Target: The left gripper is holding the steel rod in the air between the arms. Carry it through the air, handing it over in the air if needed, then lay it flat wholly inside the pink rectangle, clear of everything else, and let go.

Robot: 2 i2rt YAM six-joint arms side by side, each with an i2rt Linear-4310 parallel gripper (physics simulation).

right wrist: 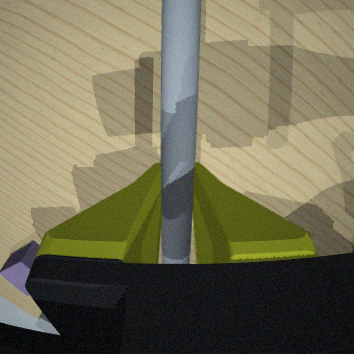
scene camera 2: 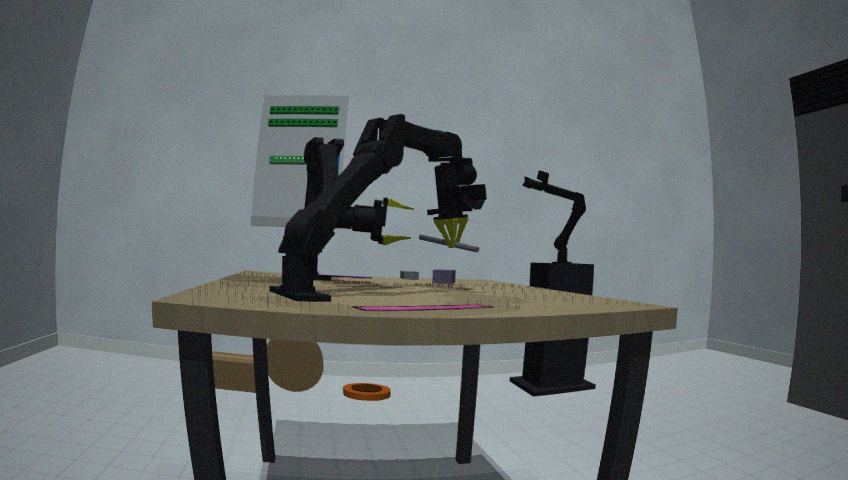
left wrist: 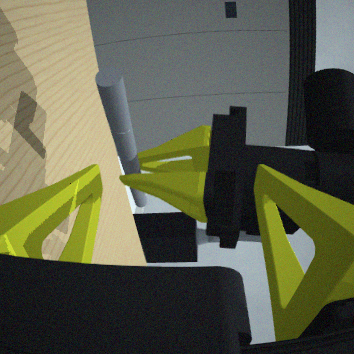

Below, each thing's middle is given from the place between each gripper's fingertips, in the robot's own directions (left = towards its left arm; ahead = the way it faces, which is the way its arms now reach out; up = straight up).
Labels:
I see my left gripper 90 mm short of the steel rod [left wrist: 109, 81], 50 mm above it and 40 mm to the left of it.
Right now my right hand is 1 cm to the right of the steel rod, 1 cm below it and 1 cm past it.

